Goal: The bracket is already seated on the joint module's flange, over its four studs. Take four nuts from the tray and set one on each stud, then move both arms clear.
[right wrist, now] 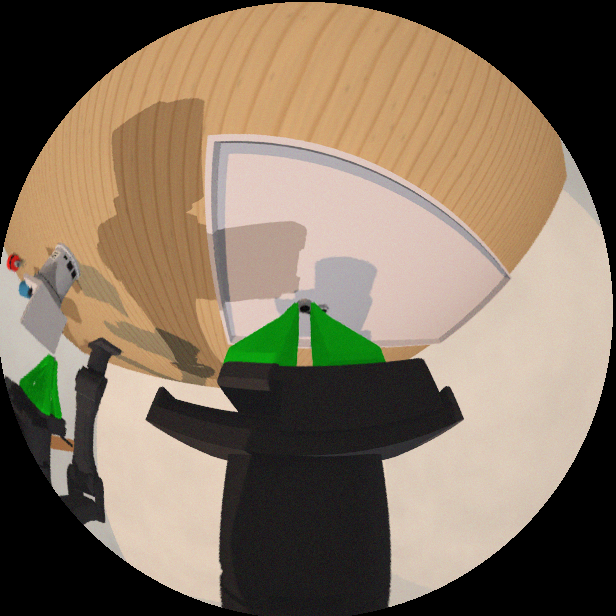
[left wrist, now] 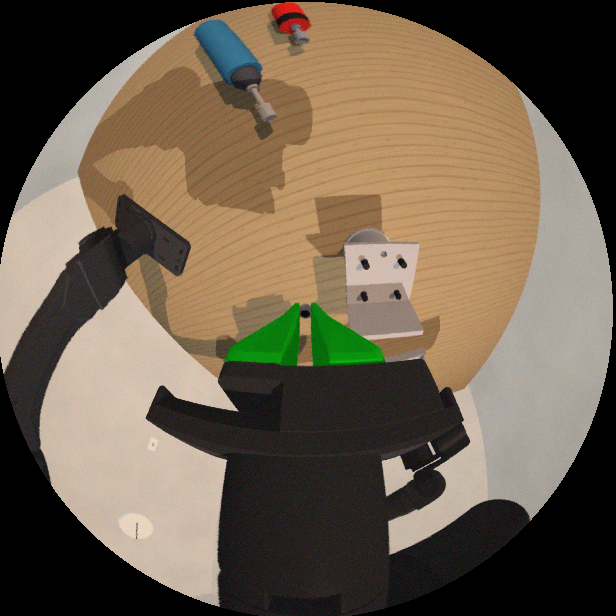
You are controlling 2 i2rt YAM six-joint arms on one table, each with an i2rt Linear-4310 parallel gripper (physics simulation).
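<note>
In the left wrist view my left gripper (left wrist: 305,313) with green fingers is shut on a small dark nut (left wrist: 305,312), held just left of the white L-shaped bracket (left wrist: 381,279). The bracket sits on the grey joint module (left wrist: 367,236), and its four studs (left wrist: 379,279) show as dark pegs through its face. In the right wrist view my right gripper (right wrist: 305,310) is shut on a nut (right wrist: 305,307) above the pale tray (right wrist: 344,252). The bracket (right wrist: 52,287) and my left gripper (right wrist: 43,382) show small at the far left there.
A blue-handled driver (left wrist: 232,60) and a red-handled driver (left wrist: 291,21) lie on the wooden table at the far side. A black camera mount on an arm (left wrist: 150,235) stands to the left of the bracket. The tray takes up the table's right part.
</note>
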